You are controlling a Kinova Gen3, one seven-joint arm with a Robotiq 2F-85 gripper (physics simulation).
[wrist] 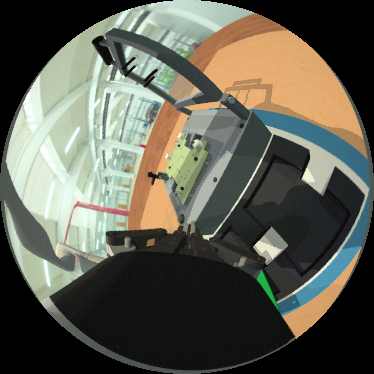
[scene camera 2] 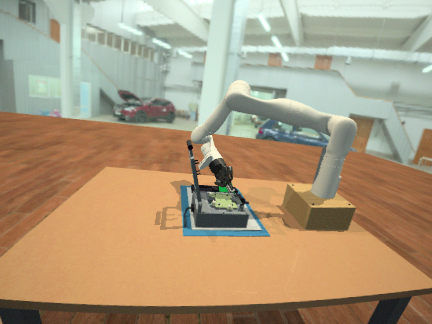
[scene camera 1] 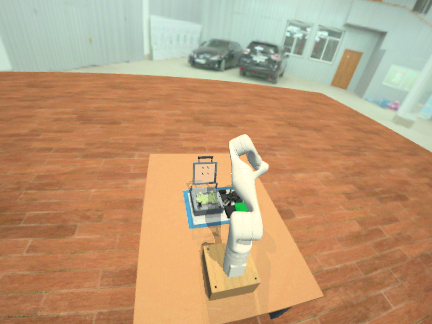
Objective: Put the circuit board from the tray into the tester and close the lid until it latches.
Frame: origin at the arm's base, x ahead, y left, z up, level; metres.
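Seen in the pictures: gripper, between the fingertips: point(wrist: 188, 230) point(scene camera 2: 232, 192) point(scene camera 1: 224, 205); arm's base, origin of its link: point(scene camera 2: 321, 193) point(scene camera 1: 233, 266).
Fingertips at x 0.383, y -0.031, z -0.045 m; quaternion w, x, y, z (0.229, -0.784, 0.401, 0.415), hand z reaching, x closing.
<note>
Offsets run from my fingertips to a thing's top centre. "spot": to the spot under its first point. Level surfaces: height alone.
The light green circuit board {0.019 m up, 0.054 m ahead, 0.102 m left} point(scene camera 1: 206, 198) point(scene camera 2: 223, 201) point(wrist: 186, 167) lies in the open grey tester point(scene camera 1: 207, 211) point(scene camera 2: 220, 220) point(wrist: 245, 155). The lid point(scene camera 2: 194, 167) point(wrist: 172, 57) stands upright at the hinge side; its handle is at the top. A small black latch part {spot: 0.024 m up, 0.015 m back, 0.140 m left} point(wrist: 155, 177) stands at the opposite side. The black tray point(scene camera 1: 229, 212) point(wrist: 287, 150) beside the tester shows an empty pocket. My gripper point(scene camera 2: 231, 187) point(wrist: 188, 230) is shut and empty, tilted, low by the tester's tray-side edge. In scene camera 1, the arm hides part of the gripper and tray.
A bright green square {spot: 0.032 m down, 0.013 m ahead, 0.118 m right} point(scene camera 1: 241, 206) point(scene camera 2: 223, 189) point(wrist: 267, 290) lies at the tray's robot-side end. The tester and tray rest on a blue and white mat {0.061 m down} point(scene camera 1: 188, 212) point(scene camera 2: 225, 233). The wooden robot base point(scene camera 1: 232, 290) point(scene camera 2: 327, 220) stands on the table. The raised lid is a tall obstacle.
</note>
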